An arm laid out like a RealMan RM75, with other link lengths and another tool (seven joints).
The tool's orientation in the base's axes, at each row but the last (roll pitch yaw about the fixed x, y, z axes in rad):
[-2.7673 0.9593 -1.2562]
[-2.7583 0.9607 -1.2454]
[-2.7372 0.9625 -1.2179]
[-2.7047 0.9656 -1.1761]
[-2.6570 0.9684 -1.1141]
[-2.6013 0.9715 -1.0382]
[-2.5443 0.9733 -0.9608]
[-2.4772 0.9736 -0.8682]
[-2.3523 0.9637 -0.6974]
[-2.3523 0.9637 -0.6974]
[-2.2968 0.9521 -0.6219]
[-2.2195 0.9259 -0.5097]
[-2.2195 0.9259 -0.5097]
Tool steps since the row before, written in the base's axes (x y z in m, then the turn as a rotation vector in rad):
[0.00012 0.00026 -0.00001 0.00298 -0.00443 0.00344]
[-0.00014 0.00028 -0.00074 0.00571 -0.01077 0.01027]
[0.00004 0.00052 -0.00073 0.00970 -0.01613 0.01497]
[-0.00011 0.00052 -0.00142 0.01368 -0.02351 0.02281]
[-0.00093 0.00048 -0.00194 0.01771 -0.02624 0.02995]
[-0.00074 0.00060 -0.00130 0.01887 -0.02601 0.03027]
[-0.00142 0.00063 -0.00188 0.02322 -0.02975 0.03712]
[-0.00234 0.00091 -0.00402 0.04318 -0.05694 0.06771]
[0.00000 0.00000 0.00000 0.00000 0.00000 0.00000]
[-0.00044 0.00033 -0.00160 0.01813 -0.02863 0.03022]
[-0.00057 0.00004 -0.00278 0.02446 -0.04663 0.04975]
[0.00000 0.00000 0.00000 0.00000 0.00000 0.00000]
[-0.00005 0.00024 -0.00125 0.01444 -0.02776 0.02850]
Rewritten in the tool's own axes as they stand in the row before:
[-0.00011 -0.00012 0.00024 0.00013 -0.00362 -0.00522]
[0.00043 0.00029 0.00061 -0.00152 -0.00771 -0.01387]
[0.00033 0.00012 0.00083 -0.00172 -0.01258 -0.02043]
[0.00087 0.00043 0.00116 -0.00342 -0.01812 -0.03033]
[0.00112 0.00139 0.00130 -0.00691 -0.02377 -0.03587]
[0.00057 0.00104 0.00109 -0.00695 -0.02498 -0.03573]
[0.00081 0.00188 0.00133 -0.00949 -0.03091 -0.04191]
[0.00208 0.00346 0.00248 -0.01586 -0.05683 -0.07880]
[0.00000 0.00000 0.00000 0.00000 0.00000 0.00000]
[0.00100 0.00099 0.00094 -0.00640 -0.02380 -0.03813]
[0.00198 0.00170 0.00111 -0.01324 -0.03454 -0.06229]
[0.00000 0.00000 0.00000 0.00000 0.00000 0.00000]
[0.00090 0.00059 0.00068 -0.00706 -0.01992 -0.03667]

